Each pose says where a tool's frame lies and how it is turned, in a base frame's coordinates. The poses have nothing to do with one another.
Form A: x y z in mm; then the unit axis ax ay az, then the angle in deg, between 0 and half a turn.
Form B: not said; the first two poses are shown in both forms.
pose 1, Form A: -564 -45 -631 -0.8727 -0.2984 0.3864 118.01
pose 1, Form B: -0.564 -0.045 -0.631 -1.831 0.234 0.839
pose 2, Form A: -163 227 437 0.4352 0.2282 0.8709 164.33
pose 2, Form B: -0.163 0.227 0.437 0.768 -0.751 2.512
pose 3, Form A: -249 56 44 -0.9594 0.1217 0.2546 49.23
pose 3, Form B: -0.249 0.056 0.044 -0.814 0.178 0.155
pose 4, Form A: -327 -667 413 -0.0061 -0.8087 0.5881 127.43
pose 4, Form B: -0.327 -0.667 0.413 -1.638 -0.690 2.478
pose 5, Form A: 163 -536 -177 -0.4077 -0.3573 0.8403 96.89
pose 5, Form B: 0.163 -0.536 -0.177 -0.835 0.029 1.505
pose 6, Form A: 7 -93 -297 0.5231 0.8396 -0.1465 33.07
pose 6, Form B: 0.007 -0.093 -0.297 0.306 0.490 -0.010
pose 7, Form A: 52 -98 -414 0.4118 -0.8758 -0.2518 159.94
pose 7, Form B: 0.052 -0.098 -0.414 2.533 -0.099 -2.231
